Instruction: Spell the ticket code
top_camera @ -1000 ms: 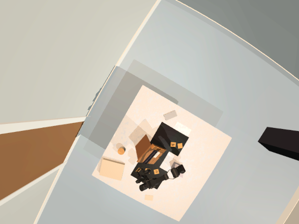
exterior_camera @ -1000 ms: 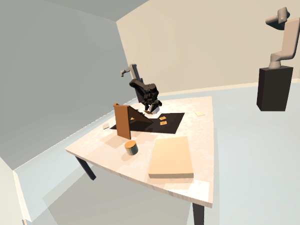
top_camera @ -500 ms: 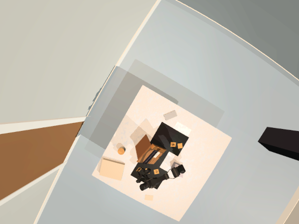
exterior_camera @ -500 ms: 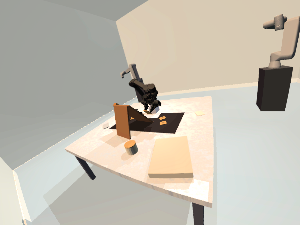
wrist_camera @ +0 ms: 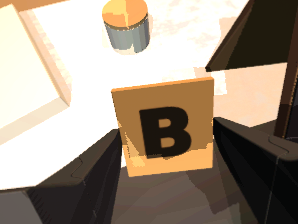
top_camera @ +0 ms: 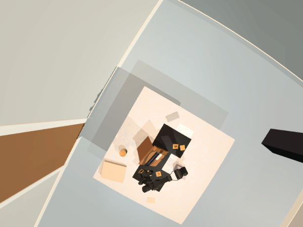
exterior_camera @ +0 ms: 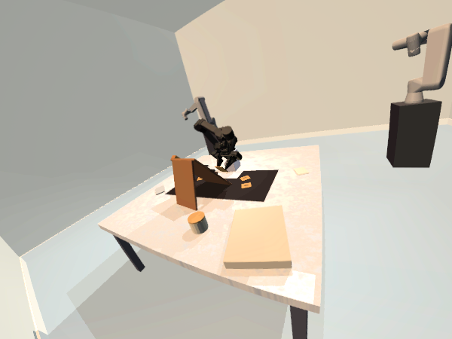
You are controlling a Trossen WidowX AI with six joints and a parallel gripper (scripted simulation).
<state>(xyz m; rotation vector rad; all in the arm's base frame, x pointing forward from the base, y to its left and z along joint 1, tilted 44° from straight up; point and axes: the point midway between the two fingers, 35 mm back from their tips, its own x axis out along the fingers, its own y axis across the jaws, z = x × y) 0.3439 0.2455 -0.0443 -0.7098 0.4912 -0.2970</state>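
Now: the white ticket 210 mm to the right of my gripper tip, 80 mm below it and 80 mm behind it. Round my gripper tip: black mat 190 mm to the right, 180 mm below, 180 mm behind; letter tile right at my gripper tip; grey block 670 mm to the right, 180 mm below, 40 mm ahead.
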